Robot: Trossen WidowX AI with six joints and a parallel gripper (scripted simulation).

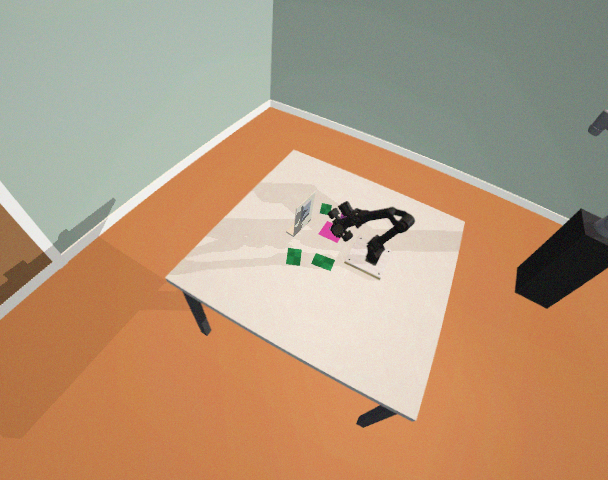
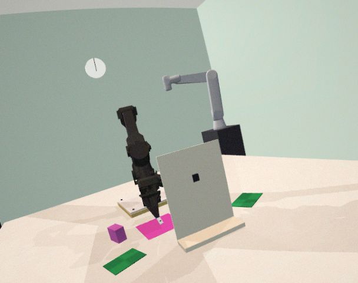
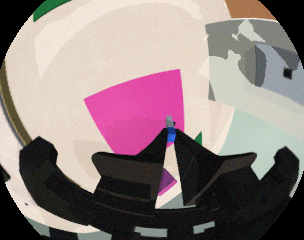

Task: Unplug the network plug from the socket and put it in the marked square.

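The magenta square is 30 mm below my gripper tip and 10 mm behind it. The rest, counted from my gripper tip: network plug 10 mm ahead; then upright grey panel 150 mm ahead, 80 mm to the left, 70 mm above.
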